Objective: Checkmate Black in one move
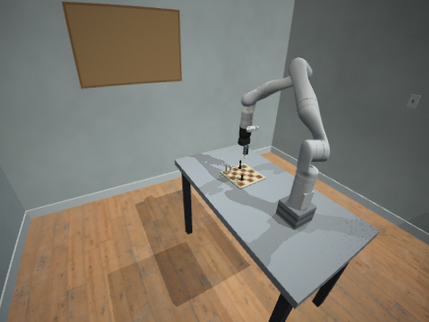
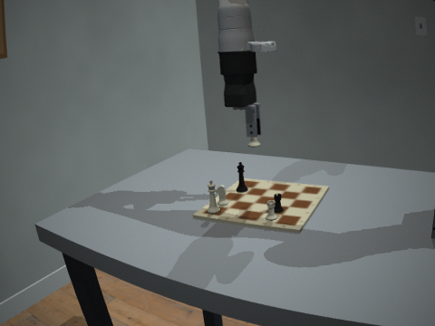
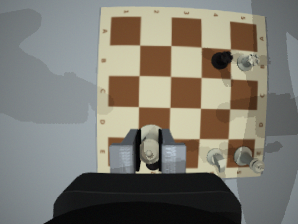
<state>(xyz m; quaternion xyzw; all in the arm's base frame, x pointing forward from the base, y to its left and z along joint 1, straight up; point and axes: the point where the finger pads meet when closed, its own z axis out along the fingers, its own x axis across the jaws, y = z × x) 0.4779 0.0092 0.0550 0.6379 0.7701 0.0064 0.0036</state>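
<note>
The black king is 3 cm ahead of my hand, 1 cm to the left of it and 11 cm below it. From my hand the other things lie so: white king: 2 cm ahead, 12 cm to the left, 11 cm below; chessboard: 4 cm behind, 3 cm to the left, 14 cm below; white piece: 1 cm below.
</note>
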